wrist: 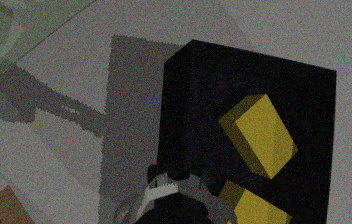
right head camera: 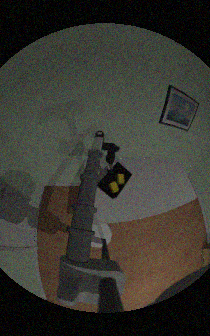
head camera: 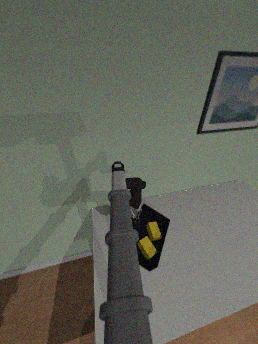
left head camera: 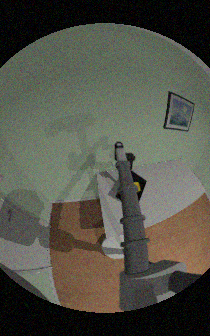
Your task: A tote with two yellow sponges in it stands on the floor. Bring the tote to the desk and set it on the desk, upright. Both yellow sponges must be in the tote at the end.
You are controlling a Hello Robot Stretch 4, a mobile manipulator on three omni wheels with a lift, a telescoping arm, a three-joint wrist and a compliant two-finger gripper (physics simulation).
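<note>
The black tote (head camera: 163, 223) (left head camera: 141, 178) (right head camera: 120, 168) (wrist: 175, 110) is upright over the left part of the pale desk (head camera: 210, 250) (left head camera: 170, 195) (right head camera: 160, 192) (wrist: 280, 30). Whether its bottom touches the desk top cannot be told. One yellow sponge (head camera: 154, 230) (right head camera: 121, 178) (wrist: 265, 137) lies in it, and a second yellow sponge (head camera: 147, 248) (right head camera: 114, 187) (wrist: 257, 207) lies beside the first, cut off by the wrist view's lower edge. My gripper (head camera: 136, 214) (right head camera: 110, 167) (wrist: 178, 172) is shut on the tote's wall at the far-left side; the arm hides part of the tote in the left head view.
The green wall stands behind the desk, with a framed picture (head camera: 232, 95) (left head camera: 179, 112) (right head camera: 179, 108) on it. The telescoping arm (head camera: 122, 265) (left head camera: 132, 225) (right head camera: 85, 215) reaches over the desk's left side. Wooden floor (head camera: 30, 300) shows at the desk's left and front.
</note>
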